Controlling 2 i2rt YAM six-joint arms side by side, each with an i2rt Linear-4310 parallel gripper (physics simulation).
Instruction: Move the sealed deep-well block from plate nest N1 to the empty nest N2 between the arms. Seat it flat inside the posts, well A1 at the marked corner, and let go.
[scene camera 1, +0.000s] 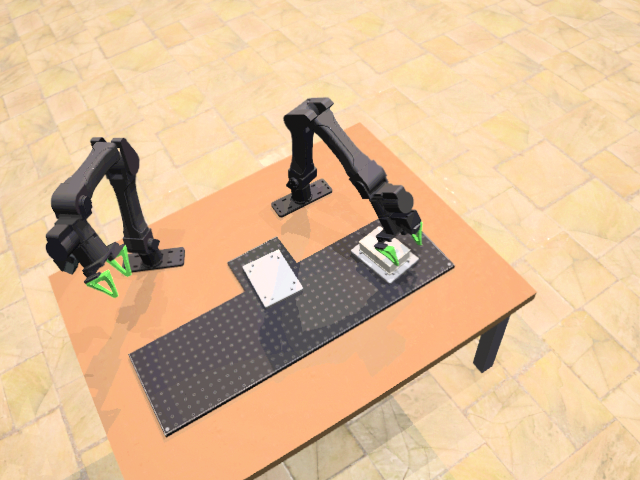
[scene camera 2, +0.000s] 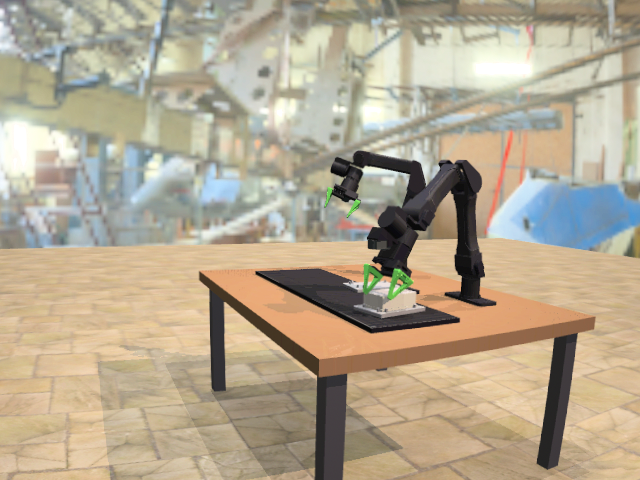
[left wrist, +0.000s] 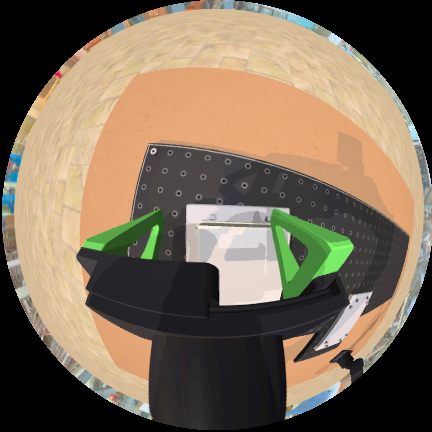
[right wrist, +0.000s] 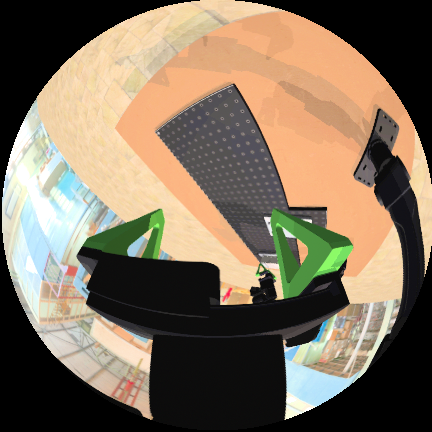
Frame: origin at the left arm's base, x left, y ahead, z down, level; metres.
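Seen in the pictures: left gripper, fingertip midpoint: (scene camera 1: 408, 255) (scene camera 2: 376, 296) (left wrist: 216, 214) (right wrist: 263, 266); right gripper, fingertip midpoint: (scene camera 1: 123, 286) (scene camera 2: 335, 212) (right wrist: 217, 214); left arm's base, origin of the base link: (scene camera 1: 302, 198) (scene camera 2: 469, 300); right arm's base, origin of the base link: (scene camera 1: 153, 261) (left wrist: 341, 355) (right wrist: 377, 150).
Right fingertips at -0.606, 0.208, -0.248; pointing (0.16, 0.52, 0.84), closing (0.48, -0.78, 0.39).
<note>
Offsets run from my right fingertips to a thing's top centre, as dx, dy, dz. "*": to the spot under its first point. Level surfaces: height alone.
The white sealed deep-well block {+0.690, +0.145, +0.181} (scene camera 1: 369, 241) (scene camera 2: 405, 299) (left wrist: 242, 275) sits on plate nest N1 {* +0.660, +0.215, +0.219} (scene camera 1: 388, 276) (scene camera 2: 382, 311) (left wrist: 191, 240). My left gripper (scene camera 1: 408, 253) (scene camera 2: 378, 295) (left wrist: 216, 214) is open and low over the block, near its top level. In the left wrist view the picture-right finger overlaps the block's edge and the other is out beside the nest; contact cannot be told. The white nest N2 {+0.374, +0.032, +0.213} (scene camera 1: 272, 279) (scene camera 2: 354, 284) (left wrist: 345, 325) is empty. My right gripper (scene camera 1: 123, 285) (scene camera 2: 336, 211) (right wrist: 217, 214) is open, raised and empty. Well A1 cannot be made out.
Both nests stand on a black perforated board {dz +0.235} (scene camera 1: 206, 335) (scene camera 2: 305, 289) (right wrist: 215, 140) on the orange table {dz +0.248} (scene camera 1: 206, 428) (scene camera 2: 465, 335). The left arm's base plate (scene camera 1: 281, 206) (scene camera 2: 485, 301) stands behind the board; the right arm's base plate (scene camera 1: 173, 256) is at picture left.
</note>
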